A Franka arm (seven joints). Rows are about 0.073 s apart.
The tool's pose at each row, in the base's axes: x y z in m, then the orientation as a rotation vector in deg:
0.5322 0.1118 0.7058 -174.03 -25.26 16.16
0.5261 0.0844 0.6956 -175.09 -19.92 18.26
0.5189 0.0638 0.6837 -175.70 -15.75 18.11
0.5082 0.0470 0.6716 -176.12 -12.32 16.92
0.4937 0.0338 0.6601 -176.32 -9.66 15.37
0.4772 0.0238 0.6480 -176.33 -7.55 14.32
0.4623 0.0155 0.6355 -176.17 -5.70 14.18
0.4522 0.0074 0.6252 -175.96 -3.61 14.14
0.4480 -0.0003 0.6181 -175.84 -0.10 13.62
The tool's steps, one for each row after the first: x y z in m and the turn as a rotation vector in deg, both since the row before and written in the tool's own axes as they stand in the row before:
-0.0119 0.0254 0.0103 -0.06 -1.25 3.59
-0.0092 0.0193 0.0126 0.09 0.18 2.72
-0.0109 0.0155 0.0136 0.12 0.84 2.20
-0.0138 0.0118 0.0136 0.20 1.05 1.68
-0.0152 0.0089 0.0144 0.26 0.72 1.33
-0.0134 0.0078 0.0144 0.33 0.12 1.17
-0.0089 0.0081 0.0114 0.37 0.06 1.32
-0.0034 0.0080 0.0072 0.37 0.40 2.24

